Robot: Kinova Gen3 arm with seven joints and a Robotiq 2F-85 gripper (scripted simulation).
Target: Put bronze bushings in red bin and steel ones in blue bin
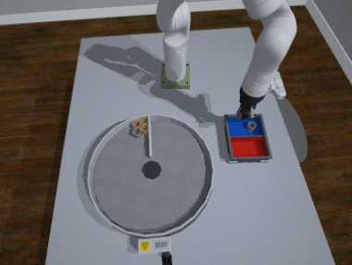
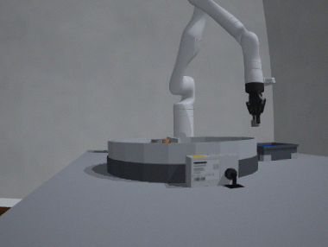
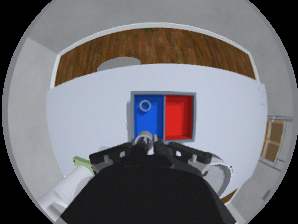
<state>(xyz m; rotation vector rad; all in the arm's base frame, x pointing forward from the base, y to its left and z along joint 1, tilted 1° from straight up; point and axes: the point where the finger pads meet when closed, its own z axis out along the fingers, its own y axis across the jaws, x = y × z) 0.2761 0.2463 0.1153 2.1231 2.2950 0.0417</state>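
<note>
Right now the bin is 120 mm below my hand, 40 mm to the left of it and 40 mm ahead of it. From my hand the other things lie so: round grey turntable: 310 mm to the right, 190 mm ahead, 90 mm below.
</note>
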